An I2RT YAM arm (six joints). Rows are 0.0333 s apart.
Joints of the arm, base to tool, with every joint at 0 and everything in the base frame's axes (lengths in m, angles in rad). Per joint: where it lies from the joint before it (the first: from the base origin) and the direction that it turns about. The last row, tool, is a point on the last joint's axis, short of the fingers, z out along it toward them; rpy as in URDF.
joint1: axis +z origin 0 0 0.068
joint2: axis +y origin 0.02 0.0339 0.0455
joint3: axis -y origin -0.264 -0.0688 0
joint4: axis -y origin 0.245 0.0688 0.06
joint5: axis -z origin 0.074 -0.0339 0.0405
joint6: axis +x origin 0.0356 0 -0.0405
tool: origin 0 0 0 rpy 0 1.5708 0
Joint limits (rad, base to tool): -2.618..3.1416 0..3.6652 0..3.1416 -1.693..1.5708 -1.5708..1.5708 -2.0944..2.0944
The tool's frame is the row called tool.
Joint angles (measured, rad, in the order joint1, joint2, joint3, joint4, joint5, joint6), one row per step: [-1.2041 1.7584 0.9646 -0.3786 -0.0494 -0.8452]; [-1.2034 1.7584 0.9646 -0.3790 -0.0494 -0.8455]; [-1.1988 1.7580 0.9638 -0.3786 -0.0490 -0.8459]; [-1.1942 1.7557 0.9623 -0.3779 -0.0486 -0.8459]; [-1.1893 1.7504 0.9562 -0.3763 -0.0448 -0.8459]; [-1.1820 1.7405 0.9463 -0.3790 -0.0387 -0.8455]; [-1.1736 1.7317 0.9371 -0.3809 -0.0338 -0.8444]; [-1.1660 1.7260 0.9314 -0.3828 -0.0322 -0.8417]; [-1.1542 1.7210 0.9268 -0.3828 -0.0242 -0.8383]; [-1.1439 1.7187 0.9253 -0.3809 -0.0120 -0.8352]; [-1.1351 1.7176 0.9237 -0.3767 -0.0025 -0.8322]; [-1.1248 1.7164 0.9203 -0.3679 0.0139 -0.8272]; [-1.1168 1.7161 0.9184 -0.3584 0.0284 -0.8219]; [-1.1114 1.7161 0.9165 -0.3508 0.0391 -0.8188]
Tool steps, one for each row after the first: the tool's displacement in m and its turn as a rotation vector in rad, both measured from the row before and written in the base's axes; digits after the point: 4 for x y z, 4 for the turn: [0.0002 0.0001 0.0000 0.0003 0.0002 0.0010]; [0.0013 0.0007 -0.0001 -0.0002 0.0005 0.0048]; [0.0013 0.0009 0.0003 -0.0015 -0.0002 0.0044]; [0.0008 0.0018 0.0001 -0.0020 0.0030 0.0034]; [0.0009 0.0034 0.0003 0.0005 0.0061 0.0046]; [0.0013 0.0034 0.0002 0.0006 0.0047 0.0055]; [0.0015 0.0025 0.0002 0.0017 0.0012 0.0045]; [0.0027 0.0025 0.0003 -0.0027 0.0055 0.0056]; [0.0025 0.0014 0.0004 -0.0065 0.0081 0.0027]; [0.0022 0.0010 0.0001 -0.0065 0.0054 0.0023]; [0.0024 0.0011 -0.0001 -0.0116 0.0090 -0.0007]; [0.0020 0.0004 0.0000 -0.0121 0.0066 -0.0026]; [0.0013 0.0003 -0.0001 -0.0090 0.0051 -0.0018]
